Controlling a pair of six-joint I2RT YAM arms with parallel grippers.
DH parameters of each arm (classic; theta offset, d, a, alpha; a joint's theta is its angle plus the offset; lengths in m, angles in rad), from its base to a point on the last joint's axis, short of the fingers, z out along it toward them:
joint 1: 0 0.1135 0.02 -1.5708
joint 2: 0 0 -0.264 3.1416
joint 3: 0.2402 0 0.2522 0
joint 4: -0.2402 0 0.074 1.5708
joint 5: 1.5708 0 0 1.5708
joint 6: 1.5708 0.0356 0 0
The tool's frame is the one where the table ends.
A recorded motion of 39 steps. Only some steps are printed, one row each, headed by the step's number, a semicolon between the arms.
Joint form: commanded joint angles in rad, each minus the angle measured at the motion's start. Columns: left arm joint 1, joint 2, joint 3, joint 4, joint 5, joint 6; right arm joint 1, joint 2, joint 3, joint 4, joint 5, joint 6.
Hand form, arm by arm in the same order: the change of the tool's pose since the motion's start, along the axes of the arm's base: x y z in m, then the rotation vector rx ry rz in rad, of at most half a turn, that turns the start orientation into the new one. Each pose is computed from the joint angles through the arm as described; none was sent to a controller.
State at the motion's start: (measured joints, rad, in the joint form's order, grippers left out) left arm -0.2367 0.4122 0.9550 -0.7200 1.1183 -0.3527; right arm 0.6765 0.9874 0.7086 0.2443 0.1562 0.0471
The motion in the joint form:
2: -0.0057 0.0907 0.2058 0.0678 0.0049 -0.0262; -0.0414 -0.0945 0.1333 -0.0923 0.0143 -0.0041
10: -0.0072 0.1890 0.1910 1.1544 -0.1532 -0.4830; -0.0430 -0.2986 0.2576 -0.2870 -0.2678 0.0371
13: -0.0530 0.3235 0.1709 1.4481 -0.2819 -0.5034; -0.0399 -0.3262 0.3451 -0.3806 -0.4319 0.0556
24: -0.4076 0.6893 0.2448 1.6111 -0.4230 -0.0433; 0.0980 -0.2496 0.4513 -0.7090 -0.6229 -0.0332
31: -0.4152 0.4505 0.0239 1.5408 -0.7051 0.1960; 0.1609 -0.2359 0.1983 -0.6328 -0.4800 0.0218
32: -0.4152 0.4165 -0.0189 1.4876 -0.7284 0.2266; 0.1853 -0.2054 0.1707 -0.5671 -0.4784 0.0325
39: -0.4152 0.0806 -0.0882 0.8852 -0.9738 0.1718; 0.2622 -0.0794 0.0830 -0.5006 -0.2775 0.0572
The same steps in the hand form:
2: -0.0098 0.0021 0.0571 -0.0492 -0.1520 -0.0096; -0.0141 -0.0231 0.0572 0.0794 -0.1091 -0.0558
10: -0.0111 0.0053 0.1380 -0.4534 -0.6416 0.0369; -0.0754 -0.0561 0.1112 0.1715 -0.2064 0.2282
13: 0.0240 -0.0039 0.1460 -0.5962 -0.7295 0.0717; -0.0967 -0.0643 0.1318 0.1786 -0.2189 0.3972
24: 0.1053 -0.0932 0.1360 -0.6530 -0.9145 0.0351; -0.1061 -0.0414 0.1213 -0.0087 -0.0042 0.7217
31: 0.0725 -0.0593 0.1065 -0.6256 -1.0064 0.3884; -0.0854 -0.0133 0.0457 -0.0731 0.2034 0.6338
32: 0.0726 -0.0584 0.0947 -0.5713 -0.9845 0.4161; -0.0814 -0.0025 0.0386 -0.0648 0.2041 0.6554
39: 0.0300 -0.0153 0.0584 -0.3479 -0.6545 0.6125; -0.0669 0.0285 -0.0074 -0.1655 0.3157 0.5208

